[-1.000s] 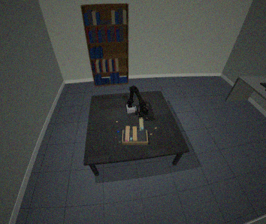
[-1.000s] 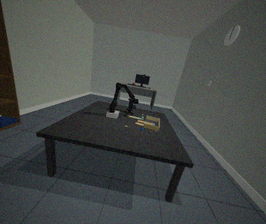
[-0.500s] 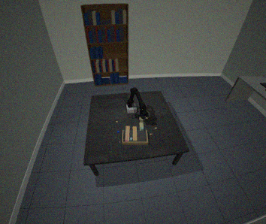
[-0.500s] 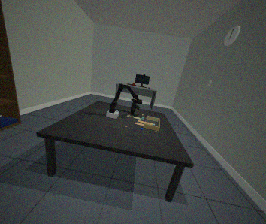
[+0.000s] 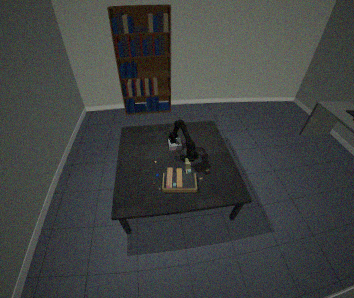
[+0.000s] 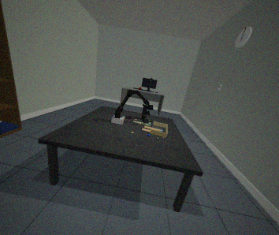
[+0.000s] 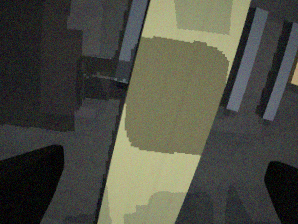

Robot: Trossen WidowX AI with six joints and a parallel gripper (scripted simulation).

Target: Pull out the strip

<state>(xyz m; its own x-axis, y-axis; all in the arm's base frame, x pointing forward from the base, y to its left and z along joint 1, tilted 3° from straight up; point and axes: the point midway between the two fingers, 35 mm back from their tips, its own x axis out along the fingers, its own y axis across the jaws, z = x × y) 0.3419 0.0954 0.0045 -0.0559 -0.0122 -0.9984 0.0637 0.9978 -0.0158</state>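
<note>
The pale yellow strip is 5 cm below my gripper tip and 1 cm behind it.
</note>
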